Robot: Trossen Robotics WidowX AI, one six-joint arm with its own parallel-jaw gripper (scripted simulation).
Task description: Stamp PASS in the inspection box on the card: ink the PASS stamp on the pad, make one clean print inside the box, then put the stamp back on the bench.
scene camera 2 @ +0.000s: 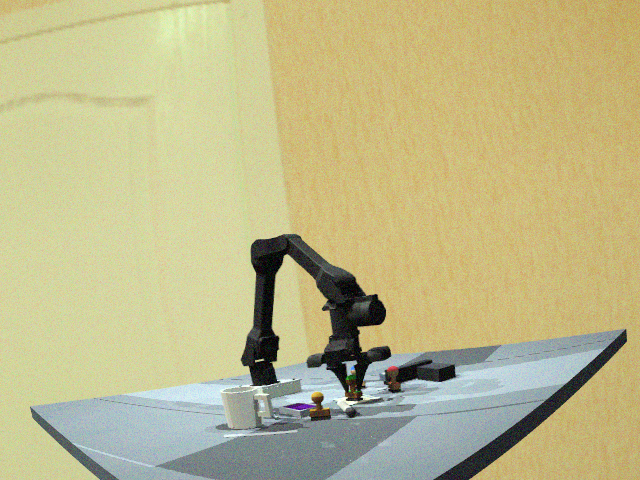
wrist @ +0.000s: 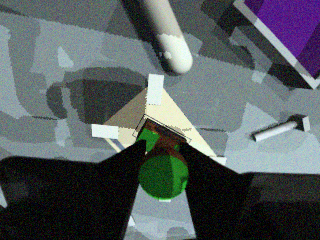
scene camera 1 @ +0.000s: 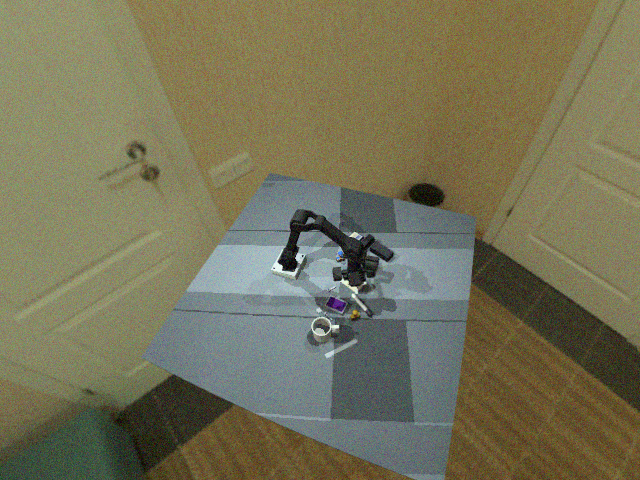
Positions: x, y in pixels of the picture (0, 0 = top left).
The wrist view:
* my gripper: 162, 146
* green-knobbed stamp: 163, 173
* white card: 121, 130
